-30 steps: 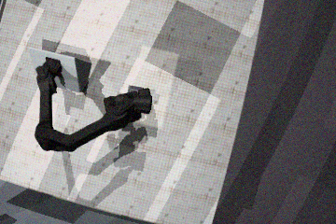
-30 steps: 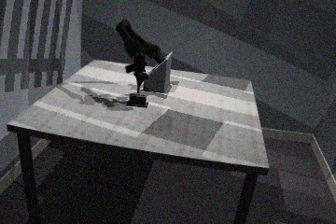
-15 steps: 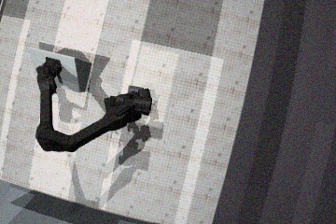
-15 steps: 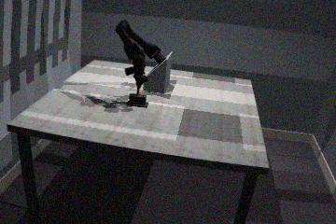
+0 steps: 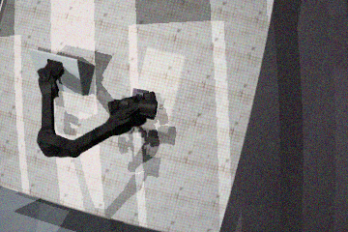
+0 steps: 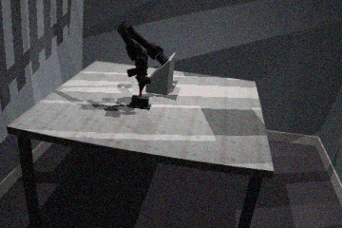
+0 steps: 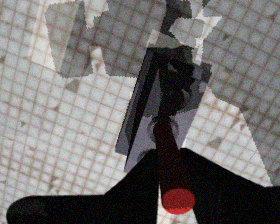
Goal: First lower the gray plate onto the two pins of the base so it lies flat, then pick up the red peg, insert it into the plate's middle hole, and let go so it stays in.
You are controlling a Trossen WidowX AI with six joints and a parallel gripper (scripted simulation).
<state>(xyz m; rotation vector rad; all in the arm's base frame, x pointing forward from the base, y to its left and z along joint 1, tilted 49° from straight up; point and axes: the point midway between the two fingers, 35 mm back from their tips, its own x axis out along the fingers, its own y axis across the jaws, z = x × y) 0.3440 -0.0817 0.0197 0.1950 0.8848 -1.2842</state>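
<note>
My gripper tip is right at the red peg. From my gripper tip the other things lie so: base: 9 cm below; then gray plate: 5 cm below.
</note>
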